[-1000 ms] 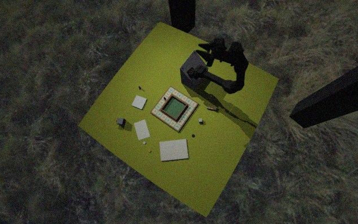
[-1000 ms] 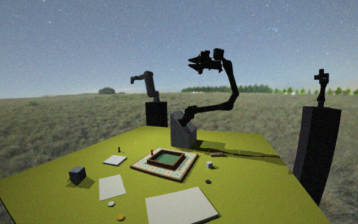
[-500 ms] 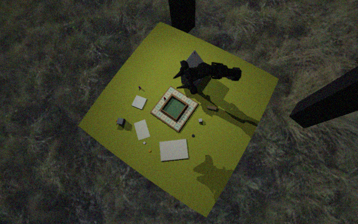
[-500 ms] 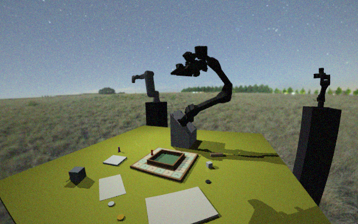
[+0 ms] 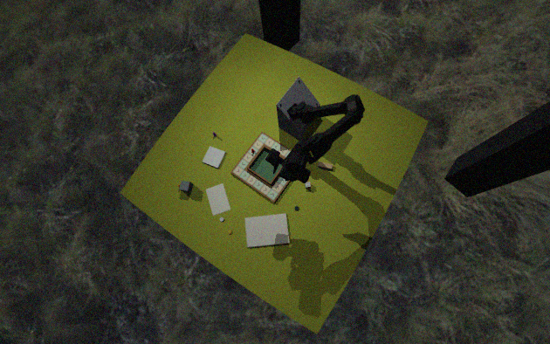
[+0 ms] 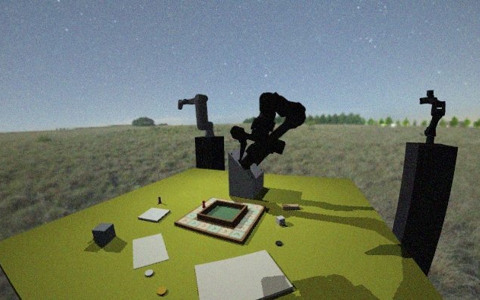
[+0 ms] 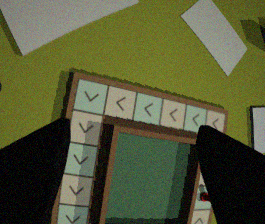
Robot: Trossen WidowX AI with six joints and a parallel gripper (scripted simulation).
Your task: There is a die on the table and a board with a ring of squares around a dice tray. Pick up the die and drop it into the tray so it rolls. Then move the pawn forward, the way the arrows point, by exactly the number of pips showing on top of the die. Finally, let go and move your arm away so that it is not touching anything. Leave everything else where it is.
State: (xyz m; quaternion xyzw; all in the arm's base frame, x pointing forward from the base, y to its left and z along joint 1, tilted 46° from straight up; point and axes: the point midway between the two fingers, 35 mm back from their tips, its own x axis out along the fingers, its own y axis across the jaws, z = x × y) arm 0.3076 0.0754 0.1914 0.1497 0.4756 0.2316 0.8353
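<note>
Now: the grey die 100 mm behind my gripper tip, 90 mm to the left of it and 240 mm below it. Round my gripper tip: green dice tray: 50 mm behind, 140 mm to the right, 250 mm below; red pawn: 60 mm behind, 250 mm to the right, 230 mm below; black disc: 20 mm ahead, 120 mm to the left, 250 mm below.
</note>
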